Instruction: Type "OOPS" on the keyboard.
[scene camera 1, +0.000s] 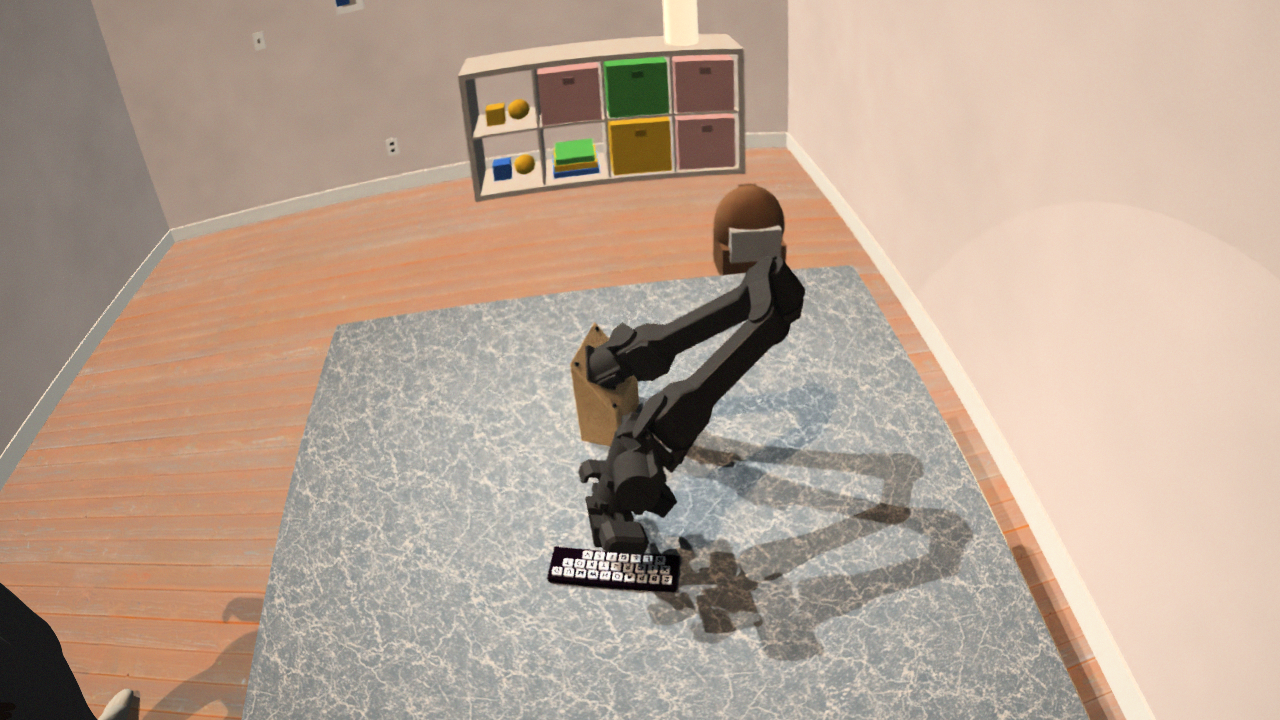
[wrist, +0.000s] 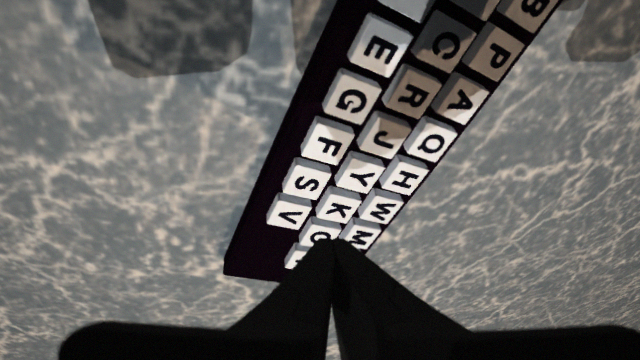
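Pixels of known places: gripper, between the fingertips: (scene camera 1: 597, 545) (wrist: 330, 251); arm's base, origin of its link: (scene camera 1: 599, 368).
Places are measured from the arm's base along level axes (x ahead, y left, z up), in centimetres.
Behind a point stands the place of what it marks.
Note:
The black keyboard (scene camera 1: 608, 586) @[x 36.4, y -0.6, z -13.1 cm] (wrist: 255, 252) @[x 29.7, y -6.8, z -12.5 cm] with white letter keys lies on the grey-blue marbled surface. In the wrist view its keys run diagonally, with the P key (wrist: 495, 55) @[x 35.8, y 4.6, z -12.0 cm] at upper right, the S key (wrist: 306, 181) @[x 30.9, y -1.6, z -12.0 cm] left of centre and the O key (wrist: 318, 234) @[x 32.2, y -4.6, z -12.0 cm] partly hidden by the fingertips. My gripper (scene camera 1: 619, 539) @[x 31.3, y -1.7, z -8.8 cm] (wrist: 330, 251) @[x 31.3, y -1.7, z -8.8 cm] is shut and empty, pointing down at the keyboard. In the wrist view its tips overlap the lower edge of the O key, beside the M key (wrist: 360, 236) @[x 34.2, y -4.6, z -12.0 cm]. Whether they touch a key cannot be told.
A tan wooden block (scene camera 1: 592, 407) @[x 4.5, y -1.7, z -4.7 cm] stands behind the gripper, beside the arm. A shelf unit (scene camera 1: 572, 55) with coloured bins stands at the back wall. A brown rounded object (scene camera 1: 748, 210) is near the arm's elbow. A dark figure (scene camera 1: 31, 667) shows partly at lower left.

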